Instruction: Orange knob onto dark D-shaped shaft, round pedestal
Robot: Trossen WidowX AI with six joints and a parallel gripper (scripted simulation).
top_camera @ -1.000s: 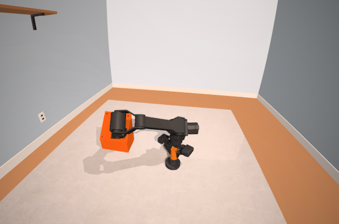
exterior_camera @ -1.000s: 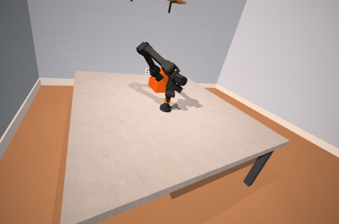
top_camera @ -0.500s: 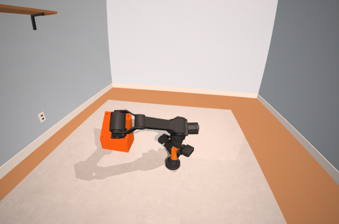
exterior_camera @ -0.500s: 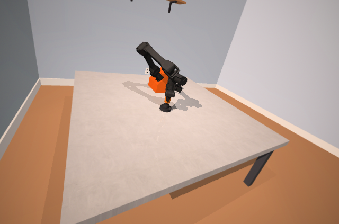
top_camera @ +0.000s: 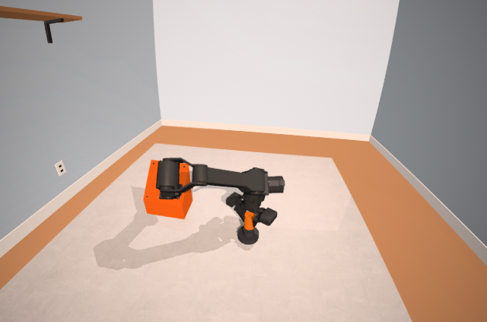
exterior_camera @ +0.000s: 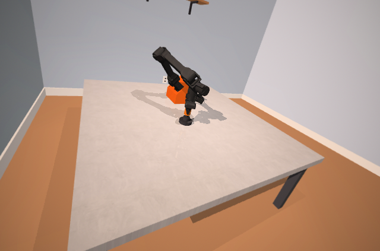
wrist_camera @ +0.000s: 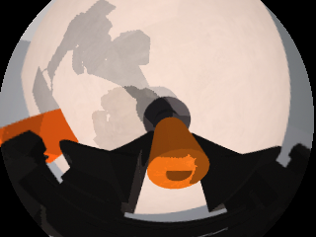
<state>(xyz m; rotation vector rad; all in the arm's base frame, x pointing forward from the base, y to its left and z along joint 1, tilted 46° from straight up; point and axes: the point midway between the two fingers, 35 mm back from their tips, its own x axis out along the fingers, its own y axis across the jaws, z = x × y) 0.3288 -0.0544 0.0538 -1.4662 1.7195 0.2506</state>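
Now: the orange knob 2 cm above my gripper tip. From my gripper tip the other things lie so: shaft 4 cm below.
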